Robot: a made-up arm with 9 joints. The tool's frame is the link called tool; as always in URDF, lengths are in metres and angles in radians. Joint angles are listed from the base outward.
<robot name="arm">
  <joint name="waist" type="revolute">
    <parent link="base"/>
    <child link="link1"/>
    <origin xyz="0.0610 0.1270 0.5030" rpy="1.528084 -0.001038 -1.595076"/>
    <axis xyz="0 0 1"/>
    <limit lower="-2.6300" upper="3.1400"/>
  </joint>
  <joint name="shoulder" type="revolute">
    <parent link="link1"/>
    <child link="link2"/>
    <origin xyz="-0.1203 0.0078 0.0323" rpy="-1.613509 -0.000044 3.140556"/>
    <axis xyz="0 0 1"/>
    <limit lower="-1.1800" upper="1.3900"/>
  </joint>
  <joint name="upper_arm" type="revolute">
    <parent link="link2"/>
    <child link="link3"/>
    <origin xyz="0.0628 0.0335 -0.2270" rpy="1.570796 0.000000 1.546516"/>
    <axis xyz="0 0 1"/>
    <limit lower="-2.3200" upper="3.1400"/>
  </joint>
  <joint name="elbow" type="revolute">
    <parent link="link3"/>
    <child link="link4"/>
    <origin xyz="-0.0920 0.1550 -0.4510" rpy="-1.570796 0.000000 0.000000"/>
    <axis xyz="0 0 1"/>
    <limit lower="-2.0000" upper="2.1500"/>
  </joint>
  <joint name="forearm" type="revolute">
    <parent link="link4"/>
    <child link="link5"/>
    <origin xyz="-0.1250 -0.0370 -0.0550" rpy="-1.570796 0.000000 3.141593"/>
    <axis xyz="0 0 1"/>
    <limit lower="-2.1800" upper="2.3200"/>
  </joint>
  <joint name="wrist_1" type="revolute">
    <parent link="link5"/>
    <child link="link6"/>
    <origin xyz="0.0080 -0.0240 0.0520" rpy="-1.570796 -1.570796 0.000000"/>
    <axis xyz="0 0 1"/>
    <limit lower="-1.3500" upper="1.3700"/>
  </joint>
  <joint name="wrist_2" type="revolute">
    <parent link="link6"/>
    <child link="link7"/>
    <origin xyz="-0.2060 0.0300 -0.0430" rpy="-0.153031 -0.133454 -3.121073"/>
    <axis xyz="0 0 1"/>
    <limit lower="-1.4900" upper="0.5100"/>
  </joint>
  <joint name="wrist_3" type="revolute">
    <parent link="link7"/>
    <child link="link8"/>
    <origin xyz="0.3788 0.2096 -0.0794" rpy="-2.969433 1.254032 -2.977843"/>
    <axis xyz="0 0 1"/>
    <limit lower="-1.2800" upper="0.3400"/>
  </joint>
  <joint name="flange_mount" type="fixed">
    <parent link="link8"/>
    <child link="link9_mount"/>
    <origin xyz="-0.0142 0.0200 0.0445"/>
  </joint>
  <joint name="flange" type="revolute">
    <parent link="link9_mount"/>
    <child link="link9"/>
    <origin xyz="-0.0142 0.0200 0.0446" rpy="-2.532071 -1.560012 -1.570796"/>
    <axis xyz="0 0 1"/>
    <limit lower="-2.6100" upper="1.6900"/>
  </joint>
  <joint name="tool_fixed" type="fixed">
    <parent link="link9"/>
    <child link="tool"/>
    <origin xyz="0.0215 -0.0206 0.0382" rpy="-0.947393 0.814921 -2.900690"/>
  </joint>
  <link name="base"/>
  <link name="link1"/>
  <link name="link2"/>
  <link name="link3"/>
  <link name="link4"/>
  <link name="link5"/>
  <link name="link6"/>
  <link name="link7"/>
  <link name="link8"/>
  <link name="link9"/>
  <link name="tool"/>
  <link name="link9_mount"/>
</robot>
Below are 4 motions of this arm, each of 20 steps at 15 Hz.
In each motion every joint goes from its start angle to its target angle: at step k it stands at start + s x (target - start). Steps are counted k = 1, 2, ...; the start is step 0. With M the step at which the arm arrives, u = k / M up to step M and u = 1 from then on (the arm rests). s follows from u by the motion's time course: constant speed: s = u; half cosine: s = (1 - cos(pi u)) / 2; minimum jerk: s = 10 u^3 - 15 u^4 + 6 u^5.
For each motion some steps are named. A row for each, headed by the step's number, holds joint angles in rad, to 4 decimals.
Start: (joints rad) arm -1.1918 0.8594 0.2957 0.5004 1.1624 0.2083 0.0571 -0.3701 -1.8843
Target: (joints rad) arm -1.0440 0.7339 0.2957 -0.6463 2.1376 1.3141 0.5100 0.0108 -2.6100
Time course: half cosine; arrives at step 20
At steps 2, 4, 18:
2: -1.1882 0.8563 0.2957 0.4723 1.1863 0.2354 0.0682 -0.3608 -1.9021
4: -1.1777 0.8474 0.2957 0.3909 1.2555 0.3139 0.1003 -0.3337 -1.9536
18: -1.0476 0.7370 0.2957 -0.6182 2.1137 1.2870 0.4989 0.0015 -2.5922

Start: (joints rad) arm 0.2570 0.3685 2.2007 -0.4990 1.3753 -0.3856 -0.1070 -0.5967 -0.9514
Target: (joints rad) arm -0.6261 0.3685 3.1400 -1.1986 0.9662 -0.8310 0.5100 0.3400 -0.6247
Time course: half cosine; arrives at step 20
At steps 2, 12, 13, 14, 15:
2: 0.2354 0.3685 2.2237 -0.5161 1.3653 -0.3965 -0.0919 -0.5738 -0.9434
12: -0.3210 0.3685 2.8155 -0.9569 1.1075 -0.6771 0.2968 0.0164 -0.7376
13: -0.3850 0.3685 2.8836 -1.0076 1.0779 -0.7094 0.3416 0.0843 -0.7139
14: -0.4441 0.3685 2.9464 -1.0544 1.0505 -0.7392 0.3828 0.1469 -0.6920
15: -0.4968 0.3685 3.0024 -1.0961 1.0261 -0.7658 0.4196 0.2028 -0.6725

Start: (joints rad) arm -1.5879 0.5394 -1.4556 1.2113 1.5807 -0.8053 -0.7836 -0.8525 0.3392
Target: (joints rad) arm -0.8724 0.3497 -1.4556 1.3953 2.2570 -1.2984 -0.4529 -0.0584 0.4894
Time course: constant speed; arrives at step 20
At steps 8, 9, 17, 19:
8: -1.3017 0.4635 -1.4556 1.2849 1.8512 -1.0025 -0.6513 -0.5349 0.3993
9: -1.2659 0.4540 -1.4556 1.2941 1.8850 -1.0272 -0.6348 -0.4952 0.4068
17: -0.9797 0.3782 -1.4556 1.3677 2.1556 -1.2244 -0.5025 -0.1775 0.4669
19: -0.9082 0.3592 -1.4556 1.3861 2.2232 -1.2737 -0.4694 -0.0981 0.4819

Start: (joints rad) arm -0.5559 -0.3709 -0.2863 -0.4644 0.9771 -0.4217 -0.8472 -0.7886 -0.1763
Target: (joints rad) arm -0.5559 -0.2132 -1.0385 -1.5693 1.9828 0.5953 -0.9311 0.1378 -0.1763
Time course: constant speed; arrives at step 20
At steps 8, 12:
8: -0.5559 -0.3078 -0.5872 -0.9064 1.3794 -0.0149 -0.8808 -0.4180 -0.1763
12: -0.5559 -0.2763 -0.7376 -1.1273 1.5805 0.1885 -0.8975 -0.2328 -0.1763

